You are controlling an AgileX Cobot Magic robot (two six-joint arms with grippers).
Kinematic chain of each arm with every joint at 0, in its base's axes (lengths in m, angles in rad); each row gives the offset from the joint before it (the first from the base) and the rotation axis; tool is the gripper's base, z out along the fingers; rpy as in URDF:
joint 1: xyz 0 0 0.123 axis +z
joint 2: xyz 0 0 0 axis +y
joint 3: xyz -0.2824 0 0.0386 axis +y
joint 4: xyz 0.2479 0 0.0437 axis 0.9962 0 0.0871
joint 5: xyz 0 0 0 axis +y
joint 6: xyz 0.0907 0 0.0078 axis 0.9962 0 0.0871
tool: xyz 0 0 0 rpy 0 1.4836 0
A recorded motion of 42 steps. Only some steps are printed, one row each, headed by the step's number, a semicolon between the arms.
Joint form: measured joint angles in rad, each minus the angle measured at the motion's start. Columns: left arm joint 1, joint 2, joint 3, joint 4, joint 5, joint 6; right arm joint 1, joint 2, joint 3, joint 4, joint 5, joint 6.
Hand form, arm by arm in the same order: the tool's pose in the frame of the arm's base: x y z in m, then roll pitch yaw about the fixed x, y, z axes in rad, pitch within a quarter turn. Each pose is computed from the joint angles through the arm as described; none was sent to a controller.
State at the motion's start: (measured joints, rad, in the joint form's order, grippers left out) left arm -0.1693 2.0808 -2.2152 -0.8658 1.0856 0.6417; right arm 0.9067 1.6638 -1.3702 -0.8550 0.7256 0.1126
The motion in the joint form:
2: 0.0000 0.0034 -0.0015 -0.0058 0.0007 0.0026; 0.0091 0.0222 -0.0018 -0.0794 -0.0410 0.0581
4: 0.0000 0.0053 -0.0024 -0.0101 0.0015 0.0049; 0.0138 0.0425 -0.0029 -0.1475 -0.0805 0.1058
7: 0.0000 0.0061 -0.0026 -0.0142 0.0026 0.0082; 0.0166 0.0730 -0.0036 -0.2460 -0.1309 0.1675
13: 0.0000 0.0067 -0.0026 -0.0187 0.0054 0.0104; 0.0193 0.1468 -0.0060 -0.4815 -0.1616 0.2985
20: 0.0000 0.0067 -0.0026 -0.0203 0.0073 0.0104; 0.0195 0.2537 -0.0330 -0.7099 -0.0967 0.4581
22: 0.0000 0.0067 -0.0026 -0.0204 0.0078 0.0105; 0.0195 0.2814 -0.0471 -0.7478 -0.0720 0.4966
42: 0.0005 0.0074 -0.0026 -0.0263 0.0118 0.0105; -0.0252 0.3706 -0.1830 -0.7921 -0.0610 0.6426
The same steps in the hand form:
2: 0.4478 -0.1391 0.3847 -2.5494 0.9913 2.7857; 0.2689 0.2739 0.3149 -2.2145 0.4501 -1.6196
4: 0.4481 -0.1394 0.3843 -2.5445 0.9919 2.7872; 0.2718 0.2810 0.3115 -2.1732 0.4571 -1.5742
7: 0.4481 -0.1397 0.3842 -2.5414 0.9932 2.7867; 0.2765 0.2901 0.3052 -2.1202 0.4526 -1.5106
13: 0.4480 -0.1400 0.3840 -2.5363 0.9928 2.7868; 0.2881 0.3042 0.2867 -2.0206 0.3767 -1.4252
20: 0.4478 -0.1401 0.3841 -2.5336 0.9918 2.7873; 0.3051 0.3166 0.2608 -1.9319 0.2945 -1.4290
22: 0.4478 -0.1401 0.3840 -2.5336 0.9916 2.7868; 0.3095 0.3195 0.2554 -1.9124 0.2898 -1.4426
42: 0.4476 -0.1403 0.3839 -2.5234 0.9894 2.7916; 0.3413 0.3259 0.2588 -1.8597 0.4316 -1.5031

